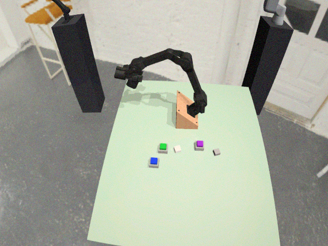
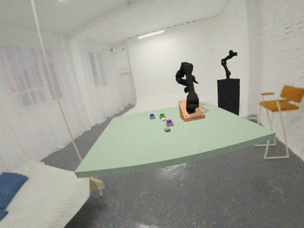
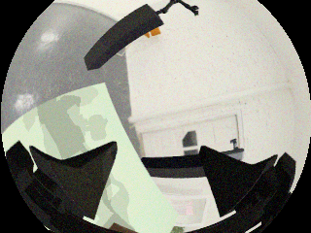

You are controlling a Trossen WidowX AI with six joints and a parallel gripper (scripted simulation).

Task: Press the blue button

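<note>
Right now my gripper tip is 510 mm short of the blue button, 100 mm to the right of it and 170 mm above it. From my gripper tip the other things lie so: white block (430 mm ahead, 220 mm to the left, 200 mm below); green button (420 mm ahead, 150 mm to the left, 170 mm below); purple button (410 mm ahead, 340 mm to the left, 170 mm below).
</note>
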